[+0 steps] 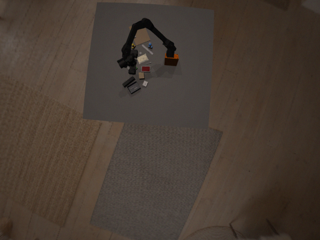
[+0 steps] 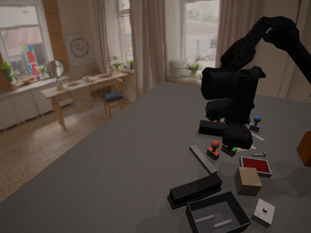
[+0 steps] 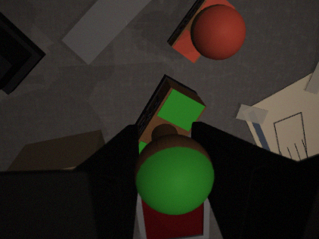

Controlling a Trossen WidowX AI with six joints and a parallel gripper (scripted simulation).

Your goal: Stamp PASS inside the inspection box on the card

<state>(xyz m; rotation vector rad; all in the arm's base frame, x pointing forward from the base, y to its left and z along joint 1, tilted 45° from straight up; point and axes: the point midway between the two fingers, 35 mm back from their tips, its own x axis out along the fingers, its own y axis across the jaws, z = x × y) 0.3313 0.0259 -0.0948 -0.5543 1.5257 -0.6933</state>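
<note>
Now: the red ink pad 100 mm behind my gripper tip, 70 mm below it and 10 mm to the right of it. The rest, counted from my gripper tip: green-knobbed pass stamp right at my gripper tip; grey bar 70 mm below, 70 mm ahead; red-knobbed stamp 60 mm below, 40 mm ahead, 30 mm to the right.
</note>
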